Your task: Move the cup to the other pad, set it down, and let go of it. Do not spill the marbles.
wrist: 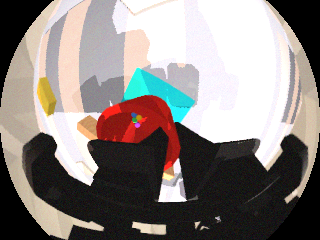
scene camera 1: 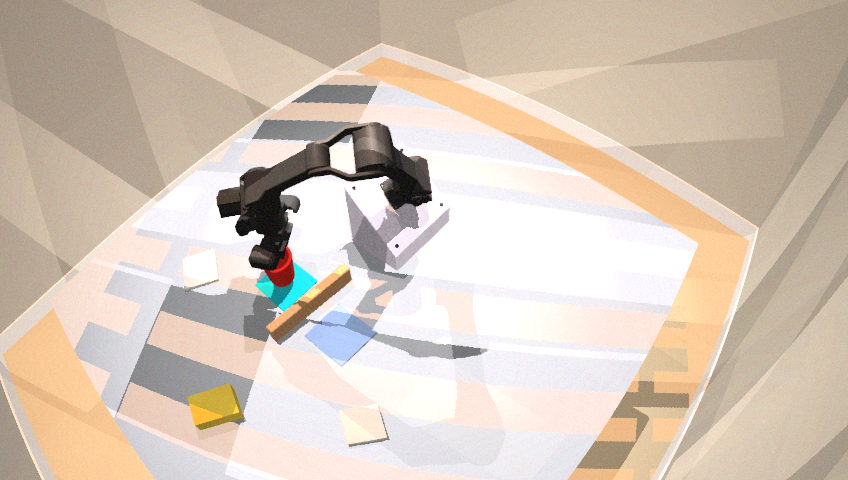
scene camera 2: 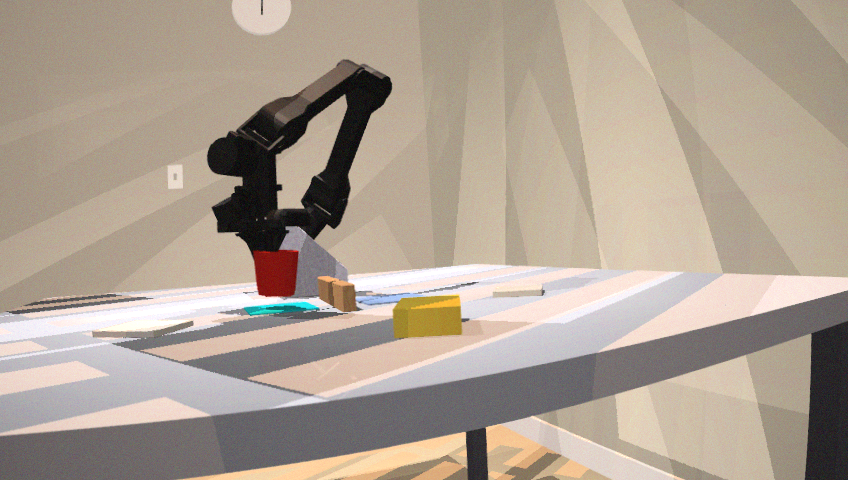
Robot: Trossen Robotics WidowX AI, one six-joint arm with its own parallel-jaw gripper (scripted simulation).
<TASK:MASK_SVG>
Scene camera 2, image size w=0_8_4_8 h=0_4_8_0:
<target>my gripper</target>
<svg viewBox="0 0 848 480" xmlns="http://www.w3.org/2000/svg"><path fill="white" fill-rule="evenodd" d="M276 178L255 177L243 179L243 186L235 186L235 193L232 193L231 197L212 207L218 220L218 233L239 232L235 233L235 235L246 242L252 256L253 251L278 252L286 234L290 232L290 230L286 230L286 226L311 226L311 214L307 209L278 209L277 191L282 190L283 184L277 184Z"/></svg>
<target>red cup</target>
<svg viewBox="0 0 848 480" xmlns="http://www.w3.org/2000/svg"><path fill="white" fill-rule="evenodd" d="M299 251L253 251L258 295L265 297L291 297L295 295Z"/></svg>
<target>yellow block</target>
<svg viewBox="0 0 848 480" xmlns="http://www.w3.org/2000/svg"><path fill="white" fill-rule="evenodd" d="M460 295L401 298L392 310L394 338L463 335Z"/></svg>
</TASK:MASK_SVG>
